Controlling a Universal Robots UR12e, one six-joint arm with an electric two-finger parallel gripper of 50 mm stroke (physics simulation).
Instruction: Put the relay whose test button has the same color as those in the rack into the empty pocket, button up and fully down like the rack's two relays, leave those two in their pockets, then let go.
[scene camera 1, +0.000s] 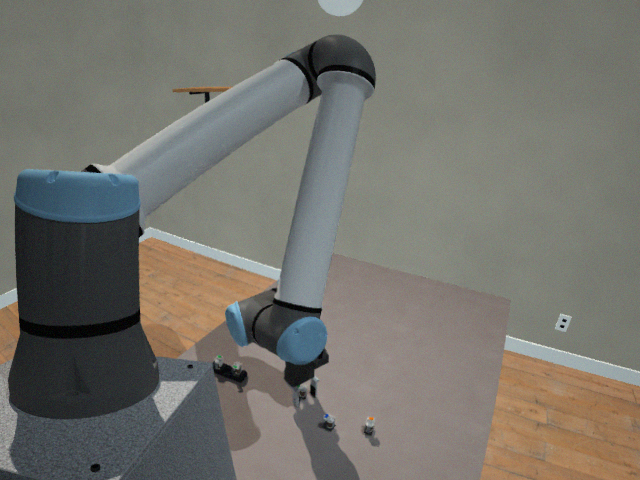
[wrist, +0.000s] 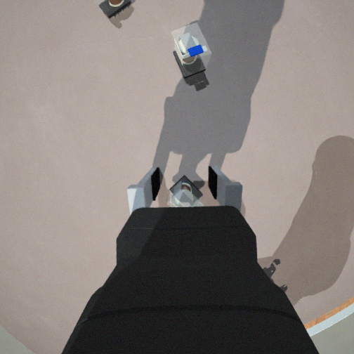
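Pixels of known places: gripper, between the fingertips: (scene camera 1: 305, 399); arm's base, origin of its link: (scene camera 1: 87, 381).
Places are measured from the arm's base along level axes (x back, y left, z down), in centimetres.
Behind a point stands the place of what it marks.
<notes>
My gripper (scene camera 1: 305, 396) @(y -9.5, x -46.8, z 44.7 cm) (wrist: 183, 176) is open, its fingers on either side of a clear-cased relay (scene camera 1: 302, 393) @(y -8.9, x -46.4, z 42.2 cm) (wrist: 185, 194) with a green spot on top in the scene view. Nothing is held. In the wrist view this relay's dark base looks turned cornerwise to the fingers, and the gripper body hides part of its case. The black rack (scene camera 1: 231, 373) @(y 12.3, x -44.6, z 42.6 cm) is left of the gripper in the scene view. It holds one green-button relay (scene camera 1: 219, 362) @(y 16.8, x -45.0, z 40.6 cm) at its left end and another green-button relay (scene camera 1: 237, 368) @(y 10.7, x -45.1, z 40.3 cm) further right. The empty pocket is too small to make out.
A blue-button relay (scene camera 1: 329, 421) @(y -19.4, x -39.7, z 40.9 cm) (wrist: 192, 50) stands near the gripper. An orange-button relay (scene camera 1: 369, 425) @(y -28.8, x -42.4, z 40.8 cm) stands further right in the scene view; part of its base also shows at the wrist view's top edge. The robot's grey pedestal (scene camera 1: 180, 413) @(y -13.8, x -3.0, z 0.6 cm) is beside the rack.
</notes>
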